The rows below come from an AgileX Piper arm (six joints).
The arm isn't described. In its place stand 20 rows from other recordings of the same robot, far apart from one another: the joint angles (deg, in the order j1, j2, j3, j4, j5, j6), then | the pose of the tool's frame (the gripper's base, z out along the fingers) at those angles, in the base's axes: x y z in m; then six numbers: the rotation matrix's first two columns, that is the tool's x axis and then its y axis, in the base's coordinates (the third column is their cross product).
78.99 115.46 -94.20 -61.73 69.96 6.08 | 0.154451 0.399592 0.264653 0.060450 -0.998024 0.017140 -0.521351 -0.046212 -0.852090
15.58 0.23 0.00 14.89 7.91 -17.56 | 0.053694 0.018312 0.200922 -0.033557 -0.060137 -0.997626 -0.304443 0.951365 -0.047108
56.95 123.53 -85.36 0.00 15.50 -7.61 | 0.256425 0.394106 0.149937 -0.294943 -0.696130 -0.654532 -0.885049 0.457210 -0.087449
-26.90 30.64 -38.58 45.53 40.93 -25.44 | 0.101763 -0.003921 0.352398 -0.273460 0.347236 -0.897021 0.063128 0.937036 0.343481
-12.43 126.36 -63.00 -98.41 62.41 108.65 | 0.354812 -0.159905 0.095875 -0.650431 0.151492 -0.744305 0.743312 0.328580 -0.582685
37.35 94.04 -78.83 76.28 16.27 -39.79 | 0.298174 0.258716 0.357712 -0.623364 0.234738 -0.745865 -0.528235 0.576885 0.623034
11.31 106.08 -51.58 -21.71 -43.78 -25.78 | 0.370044 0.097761 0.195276 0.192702 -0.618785 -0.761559 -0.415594 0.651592 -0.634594
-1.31 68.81 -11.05 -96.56 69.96 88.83 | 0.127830 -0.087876 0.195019 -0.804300 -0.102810 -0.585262 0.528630 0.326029 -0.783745
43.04 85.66 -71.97 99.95 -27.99 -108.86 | 0.282064 0.205843 0.371905 -0.137735 -0.289577 -0.947193 -0.298217 0.924056 -0.239139
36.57 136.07 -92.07 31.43 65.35 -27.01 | 0.314789 0.287227 0.071654 -0.669903 -0.738212 0.079201 -0.616260 0.612365 0.495210
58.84 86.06 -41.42 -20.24 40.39 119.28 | 0.143867 0.198502 0.177512 -0.668552 0.725032 -0.165426 0.682828 0.686598 0.249658
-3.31 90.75 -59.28 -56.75 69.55 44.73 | 0.279595 -0.087595 0.256749 -0.907067 0.231048 -0.351919 0.419236 0.571906 -0.705099
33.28 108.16 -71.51 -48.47 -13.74 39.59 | 0.352657 0.250831 0.232234 -0.221144 -0.310055 -0.924641 -0.715407 0.695928 -0.062260
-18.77 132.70 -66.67 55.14 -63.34 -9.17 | 0.377145 -0.198650 0.082406 0.174143 0.228502 -0.957842 0.902931 0.351078 0.247913
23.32 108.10 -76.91 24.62 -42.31 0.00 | 0.417933 0.152374 0.308738 0.160205 0.404548 -0.900375 -0.191012 0.907621 0.373817
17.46 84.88 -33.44 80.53 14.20 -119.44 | 0.241513 0.099046 0.174689 -0.276373 -0.729834 -0.625268 -0.797203 0.537457 -0.274969
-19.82 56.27 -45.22 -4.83 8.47 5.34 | 0.201948 -0.073985 0.351950 -0.232002 0.094051 -0.968158 0.352631 0.935741 0.006400
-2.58 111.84 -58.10 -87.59 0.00 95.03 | 0.382402 -0.017231 0.128348 -0.738853 0.162912 -0.653878 0.141881 0.986194 0.085388
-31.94 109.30 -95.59 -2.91 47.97 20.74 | 0.363904 -0.230907 0.284553 -0.495102 0.687964 -0.530641 0.745459 0.650077 0.147277
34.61 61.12 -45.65 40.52 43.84 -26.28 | 0.144492 0.149473 0.305919 -0.666719 -0.358522 -0.653413 -0.702356 0.595557 0.389882
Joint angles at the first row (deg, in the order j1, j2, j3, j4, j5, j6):
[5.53, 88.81, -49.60, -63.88, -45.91, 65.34]
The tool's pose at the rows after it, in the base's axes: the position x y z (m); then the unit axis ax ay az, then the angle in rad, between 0 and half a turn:
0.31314, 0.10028, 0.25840, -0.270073, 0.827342, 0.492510, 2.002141
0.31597, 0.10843, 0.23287, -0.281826, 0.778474, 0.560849, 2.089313
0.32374, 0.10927, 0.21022, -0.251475, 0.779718, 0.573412, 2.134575
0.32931, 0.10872, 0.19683, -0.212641, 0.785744, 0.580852, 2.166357
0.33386, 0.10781, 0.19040, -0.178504, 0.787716, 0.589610, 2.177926
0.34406, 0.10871, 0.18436, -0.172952, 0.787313, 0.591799, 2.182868
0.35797, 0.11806, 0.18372, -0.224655, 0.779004, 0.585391, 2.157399
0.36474, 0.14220, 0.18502, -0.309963, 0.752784, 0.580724, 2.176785
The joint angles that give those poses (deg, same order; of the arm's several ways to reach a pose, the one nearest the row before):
[5.53, 92.85, -49.60, -66.17, -56.76, 65.56]
[5.53, 99.20, -49.60, -67.63, -66.99, 65.29]
[5.53, 103.73, -49.60, -66.22, -68.63, 65.08]
[5.53, 106.32, -49.60, -64.34, -68.76, 66.43]
[5.53, 107.84, -49.74, -62.15, -69.02, 67.73]
[5.53, 110.29, -51.95, -61.93, -69.14, 68.12]
[6.57, 113.01, -56.64, -63.85, -69.14, 65.51]
[9.61, 115.39, -62.00, -68.77, -69.24, 63.85]

